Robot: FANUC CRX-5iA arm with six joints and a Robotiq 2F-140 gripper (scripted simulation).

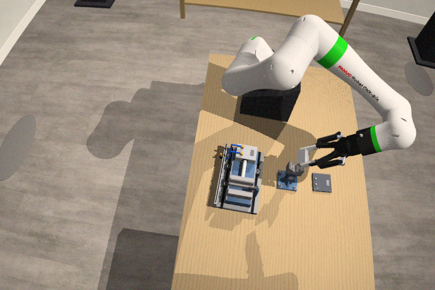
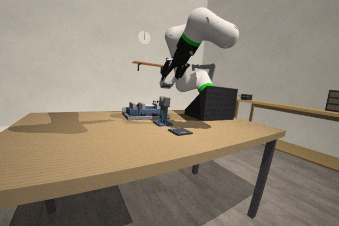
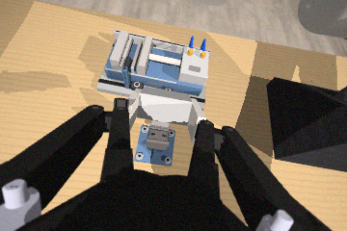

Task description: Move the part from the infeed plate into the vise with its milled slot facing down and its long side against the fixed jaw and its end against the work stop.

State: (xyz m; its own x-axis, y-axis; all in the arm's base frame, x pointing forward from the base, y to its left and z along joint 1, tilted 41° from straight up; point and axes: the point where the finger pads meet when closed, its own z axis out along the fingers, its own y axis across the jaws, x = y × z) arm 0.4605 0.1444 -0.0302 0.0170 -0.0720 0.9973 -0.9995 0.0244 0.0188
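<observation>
Now: the part 1 cm to the right of my hand and 2 cm below it. Round my hand: dark infeed plate: 1 cm behind, 15 cm to the left, 25 cm below; V-block post: 2 cm to the right, 20 cm below; work stop: 10 cm ahead, 19 cm to the right, 16 cm below.
</observation>
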